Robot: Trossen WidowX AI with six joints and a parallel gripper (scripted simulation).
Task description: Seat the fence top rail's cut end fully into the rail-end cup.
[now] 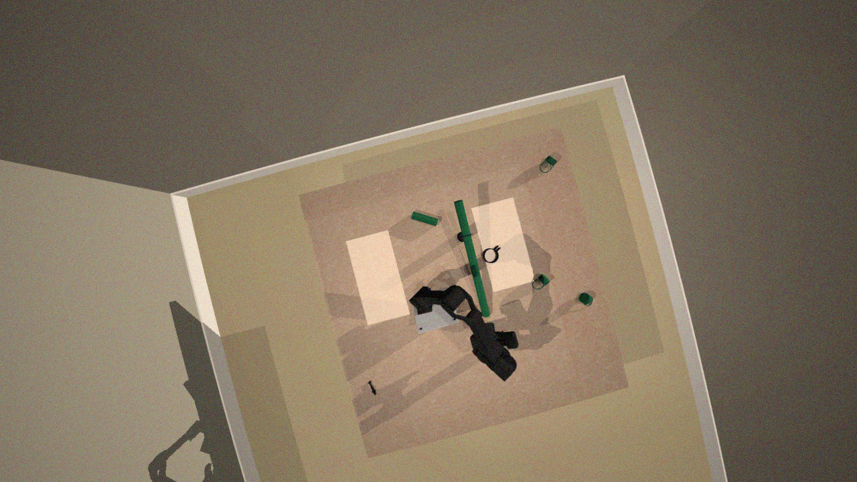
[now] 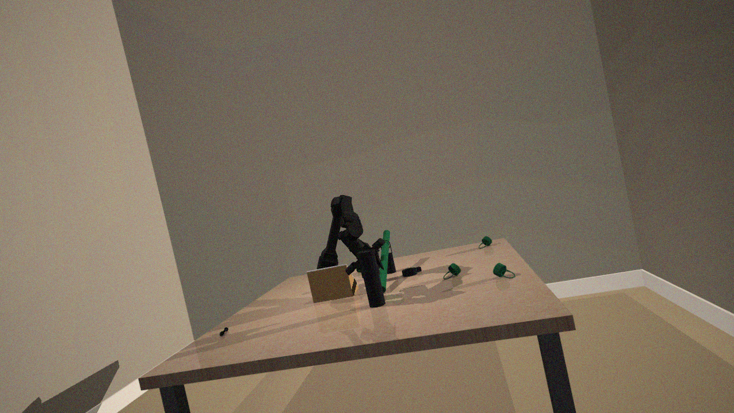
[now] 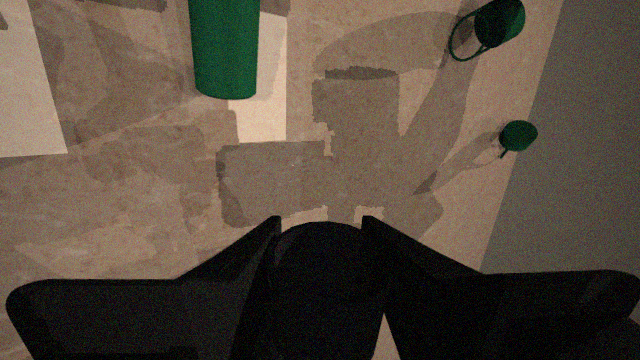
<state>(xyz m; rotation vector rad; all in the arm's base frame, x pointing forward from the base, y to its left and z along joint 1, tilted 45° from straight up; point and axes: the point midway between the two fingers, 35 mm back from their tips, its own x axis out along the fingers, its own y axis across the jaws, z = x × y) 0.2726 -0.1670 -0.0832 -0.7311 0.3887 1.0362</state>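
My gripper tip is 30 mm to the left of the dark cup, 30 mm below it and 20 mm past it. From my gripper tip the other things lie so: loop cap: 440 mm to the left, 40 mm behind, 10 mm above; green tube: 560 mm to the left, 190 mm behind, 80 mm below; black bolt: 620 mm behind, 140 mm to the right, 90 mm below.
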